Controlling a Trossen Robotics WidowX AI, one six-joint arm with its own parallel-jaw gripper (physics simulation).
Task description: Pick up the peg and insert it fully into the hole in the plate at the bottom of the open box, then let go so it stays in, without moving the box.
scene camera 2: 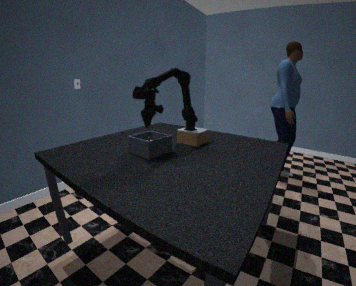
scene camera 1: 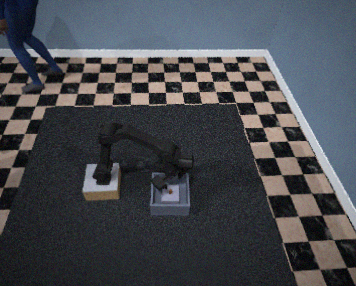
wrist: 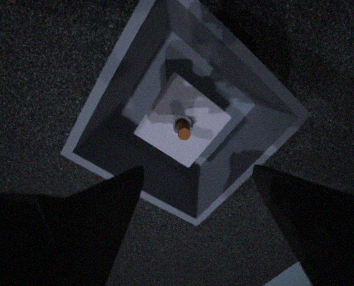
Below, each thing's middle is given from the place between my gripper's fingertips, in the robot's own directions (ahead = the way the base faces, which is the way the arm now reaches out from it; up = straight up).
Right now the pale square plate [wrist: 178,99] is 1 cm behind my hand and 12 cm below it.
